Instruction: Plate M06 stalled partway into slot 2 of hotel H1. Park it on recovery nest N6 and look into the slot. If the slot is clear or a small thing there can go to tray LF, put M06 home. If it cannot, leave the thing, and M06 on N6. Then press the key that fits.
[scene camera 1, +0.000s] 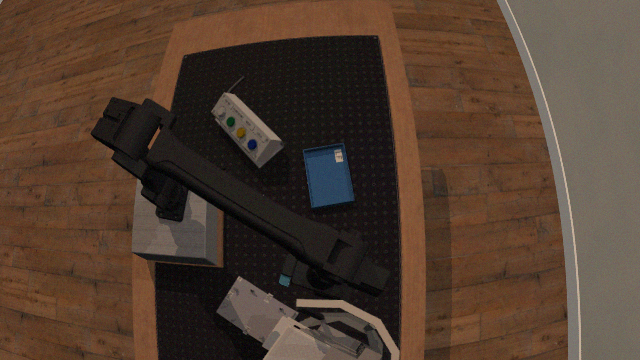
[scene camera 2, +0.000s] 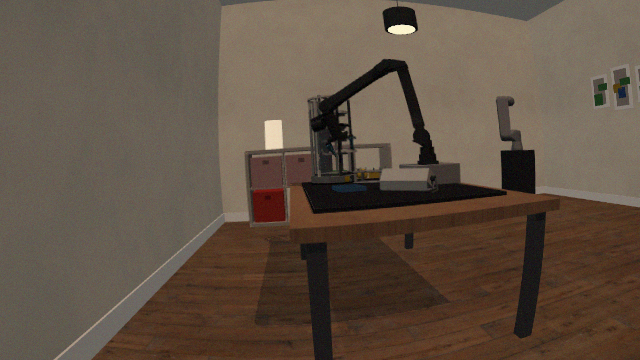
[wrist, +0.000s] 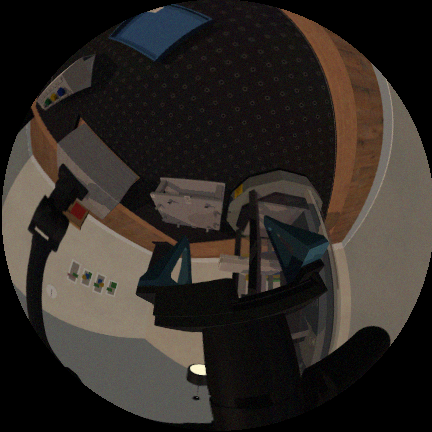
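Seen in the pictures: gripper, fingertip midpoint: (scene camera 1: 308, 290) (scene camera 2: 344, 153) (wrist: 224, 229); arm's base at its link origin: (scene camera 1: 173, 198) (scene camera 2: 428, 164) (wrist: 72, 181).
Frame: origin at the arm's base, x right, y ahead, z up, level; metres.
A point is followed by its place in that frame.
Note:
My gripper (scene camera 2: 341, 144) @[x 0.176, y 0.393, z 0.065 m] (wrist: 224, 229) @[x 0.176, y 0.393, z 0.065 m] is open and empty, its teal fingers raised in front of the hotel (scene camera 2: 312, 140) @[x 0.280, y 0.561, z 0.145 m] (wrist: 254, 235) @[x 0.226, y 0.422, z 0.051 m], a tall frame with posts and shelves. A pale slab (wrist: 231, 262) @[x 0.256, y 0.381, z 0.084 m] shows behind a hotel post in the wrist view; I cannot tell whether it is M06. The slot's inside is hidden. A light grey raised stand with small pins, seemingly the nest (scene camera 1: 250, 306) @[x 0.235, y 0.251, z -0.028 m] (wrist: 200, 206) @[x 0.232, y 0.309, z -0.028 m], stands beside the hotel; no plate is plain on it. The blue tray (scene camera 1: 328, 180) @[x -0.126, y 0.384, z -0.085 m] (scene camera 2: 349, 188) @[x -0.216, y 0.380, z -0.073 m] (wrist: 162, 31) looks empty. The key box (scene camera 1: 257, 125) @[x -0.224, y 0.195, z -0.005 m] (scene camera 2: 405, 179) @[x -0.282, y 0.161, z -0.045 m] (wrist: 80, 77) has green, yellow and blue keys.
The grey arm pedestal (scene camera 1: 170, 237) @[x 0.106, y 0.014, z 0.001 m] (wrist: 100, 162) @[x 0.034, y 0.109, z -0.053 m] stands at the table's side, near the nest. The hotel's angular base (wrist: 280, 177) @[x 0.213, y 0.479, z -0.055 m] stands close to the nest's side. My dark upper link (scene camera 1: 240, 200) @[x 0.102, y 0.327, z 0.418 m] spans above the mat between the key box and the hotel in scene camera 1.

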